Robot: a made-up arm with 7 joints. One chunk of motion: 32 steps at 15 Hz.
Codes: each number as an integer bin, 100 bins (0 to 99) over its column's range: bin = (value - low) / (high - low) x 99, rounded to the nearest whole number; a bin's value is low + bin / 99 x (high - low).
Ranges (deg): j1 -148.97..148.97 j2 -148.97..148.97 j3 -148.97..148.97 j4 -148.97..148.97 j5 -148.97..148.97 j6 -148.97..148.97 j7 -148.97..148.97
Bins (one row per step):
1: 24 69 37 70 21 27 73
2: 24 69 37 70 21 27 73
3: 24 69 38 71 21 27 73
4: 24 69 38 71 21 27 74
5: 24 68 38 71 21 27 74
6: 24 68 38 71 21 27 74
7: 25 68 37 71 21 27 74
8: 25 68 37 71 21 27 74
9: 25 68 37 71 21 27 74
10: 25 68 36 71 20 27 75
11: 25 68 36 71 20 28 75
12: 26 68 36 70 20 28 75
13: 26 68 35 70 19 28 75
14: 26 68 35 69 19 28 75
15: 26 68 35 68 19 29 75
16: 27 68 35 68 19 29 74
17: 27 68 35 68 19 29 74
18: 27 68 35 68 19 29 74
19: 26 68 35 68 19 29 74
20: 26 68 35 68 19 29 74
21: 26 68 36 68 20 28 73
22: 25 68 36 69 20 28 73
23: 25 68 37 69 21 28 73
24: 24 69 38 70 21 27 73
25: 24 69 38 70 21 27 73
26: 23 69 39 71 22 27 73
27: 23 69 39 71 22 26 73
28: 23 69 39 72 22 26 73
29: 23 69 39 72 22 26 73
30: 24 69 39 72 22 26 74
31: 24 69 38 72 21 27 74
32: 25 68 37 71 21 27 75
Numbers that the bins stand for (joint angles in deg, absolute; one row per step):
1: -76.74 58.69 -37.62 61.69 -85.77 -67.71 70.72
2: -76.74 58.69 -37.62 61.69 -85.77 -67.71 70.72
3: -76.74 58.69 -34.61 64.70 -85.77 -67.71 70.72
4: -76.74 58.69 -34.61 64.70 -85.77 -67.71 73.73
5: -76.74 55.68 -34.61 64.70 -85.77 -67.71 73.73
6: -76.74 55.68 -34.61 64.70 -85.77 -67.71 73.73
7: -73.73 55.68 -37.62 64.70 -85.77 -67.71 73.73
8: -73.73 55.68 -37.62 64.70 -85.77 -67.71 73.73
9: -73.73 55.68 -37.62 64.70 -85.77 -67.71 73.73
10: -73.73 55.68 -40.63 64.70 -88.78 -67.71 76.74
11: -73.73 55.68 -40.63 64.70 -88.78 -64.70 76.74
12: -70.72 55.68 -40.63 61.69 -88.78 -64.70 76.74
13: -70.72 55.68 -43.64 61.69 -91.79 -64.70 76.74
14: -70.72 55.68 -43.64 58.69 -91.79 -64.70 76.74
15: -70.72 55.68 -43.64 55.68 -91.79 -61.69 76.74
16: -67.71 55.68 -43.64 55.68 -91.79 -61.69 73.73
17: -67.71 55.68 -43.64 55.68 -91.79 -61.69 73.73
18: -67.71 55.68 -43.64 55.68 -91.79 -61.69 73.73
19: -70.72 55.68 -43.64 55.68 -91.79 -61.69 73.73
20: -70.72 55.68 -43.64 55.68 -91.79 -61.69 73.73
21: -70.72 55.68 -40.63 55.68 -88.78 -64.70 70.72
22: -73.73 55.68 -40.63 58.69 -88.78 -64.70 70.72
23: -73.73 55.68 -37.62 58.69 -85.77 -64.70 70.72
24: -76.74 58.69 -34.61 61.69 -85.77 -67.71 70.72
25: -76.74 58.69 -34.61 61.69 -85.77 -67.71 70.72
26: -79.75 58.69 -31.60 64.70 -82.76 -67.71 70.72
27: -79.75 58.69 -31.60 64.70 -82.76 -70.72 70.72
28: -79.75 58.69 -31.60 67.71 -82.76 -70.72 70.72
29: -79.75 58.69 -31.60 67.71 -82.76 -70.72 70.72
30: -76.74 58.69 -31.60 67.71 -82.76 -70.72 73.73
31: -76.74 58.69 -34.61 67.71 -85.77 -67.71 73.73
32: -73.73 55.68 -37.62 64.70 -85.77 -67.71 76.74

